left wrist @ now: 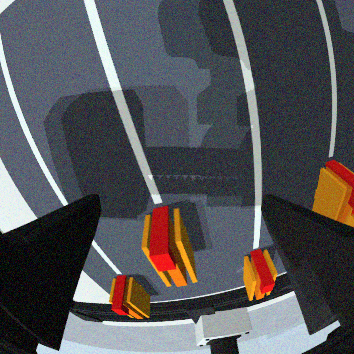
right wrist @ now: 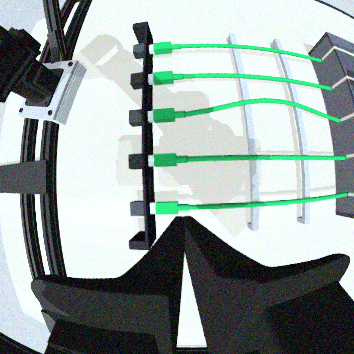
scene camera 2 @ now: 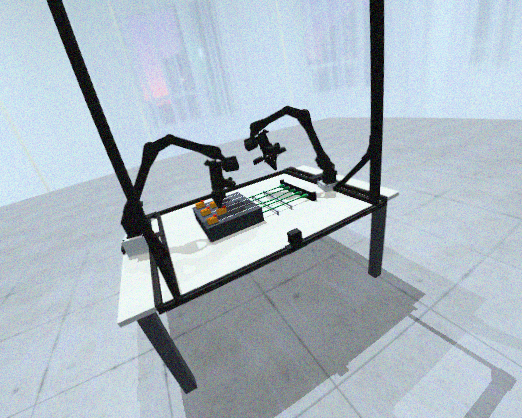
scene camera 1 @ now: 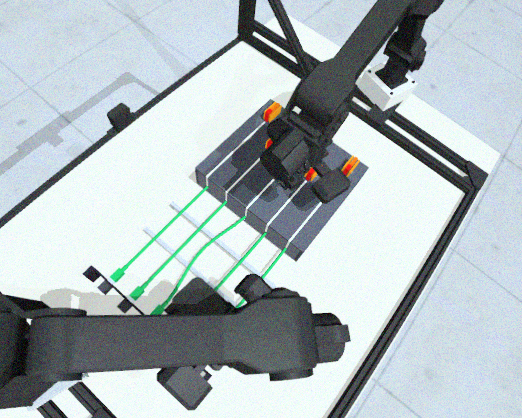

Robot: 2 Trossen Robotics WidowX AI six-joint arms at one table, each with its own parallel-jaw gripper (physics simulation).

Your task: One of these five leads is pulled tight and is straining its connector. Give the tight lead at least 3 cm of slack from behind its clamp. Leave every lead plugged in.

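Frame: origin at the left arm's base, x left, y ahead, z down, level; metres.
Where they show: left gripper, fingertip midpoint: (left wrist: 184,203) (scene camera 2: 220,205) (scene camera 1: 302,176); right gripper, fingertip midpoint: (right wrist: 182,222) (scene camera 2: 276,170); left arm's base, link origin: (left wrist: 222,339) (scene camera 2: 136,233) (scene camera 1: 391,77); right arm's base, link origin: (right wrist: 43,87) (scene camera 2: 329,181).
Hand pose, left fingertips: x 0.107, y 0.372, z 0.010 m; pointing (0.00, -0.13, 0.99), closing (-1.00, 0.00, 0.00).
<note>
Each offset is from my left fingertips to the top centre of the thing.
Green leads run from a black connector rail (scene camera 1: 91,273) (right wrist: 146,185) to a dark grey block (scene camera 1: 320,220) (scene camera 2: 235,227). The middle lead (scene camera 1: 200,247) (right wrist: 265,101) bows; the lead below it in the right wrist view (right wrist: 265,158) looks straight. White lines cross the block to orange-and-red clamps. My left gripper (scene camera 2: 220,205) (left wrist: 184,203) is open and empty above the block. One clamp @[dx +0.006, dy -0.024, dz -0.024 m] (left wrist: 170,245) shows between its fingers, another clamp @[dx -0.057, dy -0.051, dz -0.030 m] (left wrist: 259,275) near the right-hand finger. My right gripper (right wrist: 182,222) (scene camera 2: 273,167) is shut and empty, high above the table; its tips appear just below the lowest lead.
Two pale bars (right wrist: 252,200) (right wrist: 302,190) lie across under the leads. More clamps (left wrist: 129,295) (left wrist: 335,192) stand on the block at either side. A black frame edges the white table. My arms cover parts of the block and leads in scene camera 1.
</note>
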